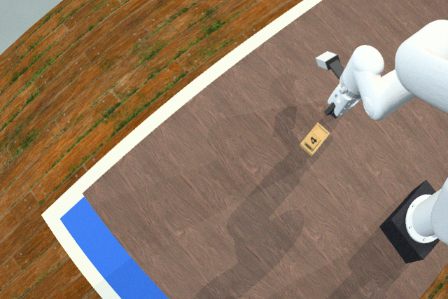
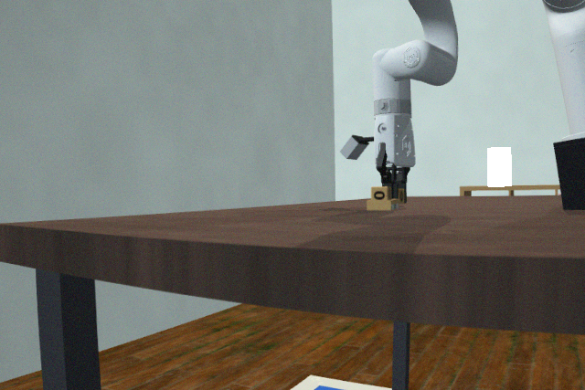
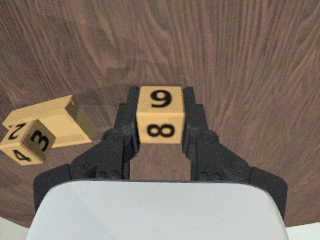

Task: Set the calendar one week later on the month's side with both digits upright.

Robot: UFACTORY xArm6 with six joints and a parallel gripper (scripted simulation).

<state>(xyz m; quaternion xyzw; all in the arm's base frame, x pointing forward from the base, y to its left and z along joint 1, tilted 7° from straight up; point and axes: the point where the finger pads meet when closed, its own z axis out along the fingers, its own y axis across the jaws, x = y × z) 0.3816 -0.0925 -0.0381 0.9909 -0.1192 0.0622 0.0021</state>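
Right now my hand is 1 cm above the wooden cube. Round my hand: tray 11 cm to the left, 2 cm below.
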